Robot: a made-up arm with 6 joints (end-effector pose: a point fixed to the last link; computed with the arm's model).
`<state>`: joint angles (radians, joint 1 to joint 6).
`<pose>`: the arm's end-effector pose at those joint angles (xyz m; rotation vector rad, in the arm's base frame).
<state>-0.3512 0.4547 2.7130 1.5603 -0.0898 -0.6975</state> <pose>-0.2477 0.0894 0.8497 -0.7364 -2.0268 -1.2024</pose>
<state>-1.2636 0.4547 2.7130 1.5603 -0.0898 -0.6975</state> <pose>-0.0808 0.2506 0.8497 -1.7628 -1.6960 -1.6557</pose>
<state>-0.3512 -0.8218 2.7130 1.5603 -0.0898 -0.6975</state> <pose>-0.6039 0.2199 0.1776 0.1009 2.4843 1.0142</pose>
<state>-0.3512 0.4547 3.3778 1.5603 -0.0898 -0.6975</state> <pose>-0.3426 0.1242 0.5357 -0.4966 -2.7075 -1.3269</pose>
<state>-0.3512 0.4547 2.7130 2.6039 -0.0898 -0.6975</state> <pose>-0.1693 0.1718 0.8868 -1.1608 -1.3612 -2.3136</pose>
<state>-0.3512 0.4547 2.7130 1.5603 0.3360 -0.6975</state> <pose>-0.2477 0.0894 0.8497 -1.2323 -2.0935 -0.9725</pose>
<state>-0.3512 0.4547 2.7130 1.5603 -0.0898 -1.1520</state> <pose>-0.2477 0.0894 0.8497 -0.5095 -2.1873 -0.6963</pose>
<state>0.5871 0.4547 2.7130 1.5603 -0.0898 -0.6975</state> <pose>-0.2186 -0.1469 0.8497 0.2397 -1.9776 -0.6302</pose>
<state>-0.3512 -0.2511 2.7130 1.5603 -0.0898 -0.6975</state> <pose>-0.5490 0.1998 0.5375 -0.4772 -2.7495 -1.3319</pose>
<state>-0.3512 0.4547 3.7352 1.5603 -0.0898 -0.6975</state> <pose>-0.3090 0.1119 0.3596 0.2636 2.6508 1.1715</pose>
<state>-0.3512 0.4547 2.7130 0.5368 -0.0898 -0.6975</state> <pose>-0.2402 -0.0218 0.8869 -0.2401 -2.1664 -0.0484</pose>
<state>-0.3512 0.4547 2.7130 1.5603 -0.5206 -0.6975</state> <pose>-0.2477 0.0894 0.8497 -0.2377 -1.8882 -1.3762</pose>
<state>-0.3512 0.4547 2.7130 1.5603 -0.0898 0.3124</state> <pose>-0.2477 0.0894 0.8497 -1.1649 -1.3077 -2.2297</pose>
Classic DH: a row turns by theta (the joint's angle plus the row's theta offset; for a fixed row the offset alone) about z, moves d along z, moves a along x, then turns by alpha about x. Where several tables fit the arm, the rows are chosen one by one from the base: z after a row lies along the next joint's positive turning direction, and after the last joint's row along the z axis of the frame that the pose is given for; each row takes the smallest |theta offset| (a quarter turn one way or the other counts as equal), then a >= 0, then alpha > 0; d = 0 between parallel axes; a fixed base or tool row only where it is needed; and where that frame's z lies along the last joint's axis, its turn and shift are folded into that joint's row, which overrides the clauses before.
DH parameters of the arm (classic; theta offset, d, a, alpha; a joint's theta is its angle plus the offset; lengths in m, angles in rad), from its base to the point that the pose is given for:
joint 1: 0 0.258 0 -1.5708
joint 2: -1.5708 0 0.321 3.1416
joint 3: 0 0 0 -1.5708
joint 4: 0 -0.491 0 1.5708
joint 5: 0 0.12 0 -1.5708
joint 6: 1.5708 0 0 1.5708
tool (fixed): -1.5708 0 0 0

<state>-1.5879 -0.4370 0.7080 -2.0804 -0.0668 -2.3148</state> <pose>0.0558 -0.1633 0.9527 -2.2451 0.7574 -1.9938</pose>
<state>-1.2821 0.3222 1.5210 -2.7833 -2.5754 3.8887</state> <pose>0.1986 -0.2741 1.0046 1.4067 1.8160 -0.0287</pose>
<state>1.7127 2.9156 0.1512 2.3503 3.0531 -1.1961</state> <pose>-0.0336 -0.3615 -0.3150 -1.5298 -2.0668 0.0215</pose>
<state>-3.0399 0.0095 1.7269 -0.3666 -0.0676 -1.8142</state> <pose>0.0146 0.1141 1.0710 -0.6810 -1.3789 -0.6468</pose>
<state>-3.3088 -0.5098 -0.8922 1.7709 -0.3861 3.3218</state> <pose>-0.3420 0.0335 0.4641 0.0613 1.3630 2.1222</pose>
